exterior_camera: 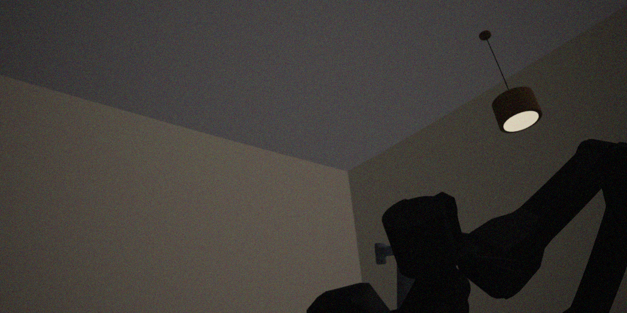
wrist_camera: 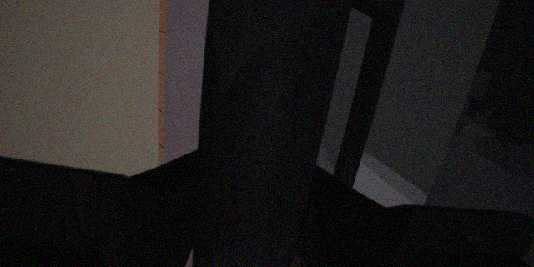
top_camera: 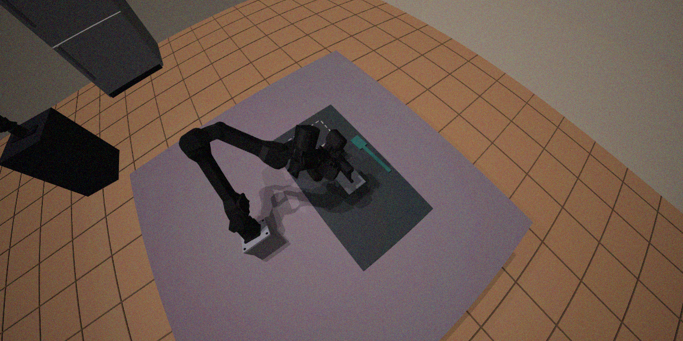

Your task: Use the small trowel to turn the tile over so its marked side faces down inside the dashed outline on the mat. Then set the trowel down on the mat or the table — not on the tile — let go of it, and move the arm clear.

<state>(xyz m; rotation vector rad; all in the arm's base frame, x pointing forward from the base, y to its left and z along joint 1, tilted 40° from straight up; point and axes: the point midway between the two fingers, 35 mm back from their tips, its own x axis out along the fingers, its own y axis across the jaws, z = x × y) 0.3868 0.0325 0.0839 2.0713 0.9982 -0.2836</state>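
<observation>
Right now the tan tile is 9 cm to the left of my gripper tip, 6 cm below it and 3 cm behind it. Round my gripper tip: trowel: 3 cm behind, 1 cm below; then teal T-shaped piece: 13 cm ahead, 11 cm below, 1 cm to the left.
</observation>
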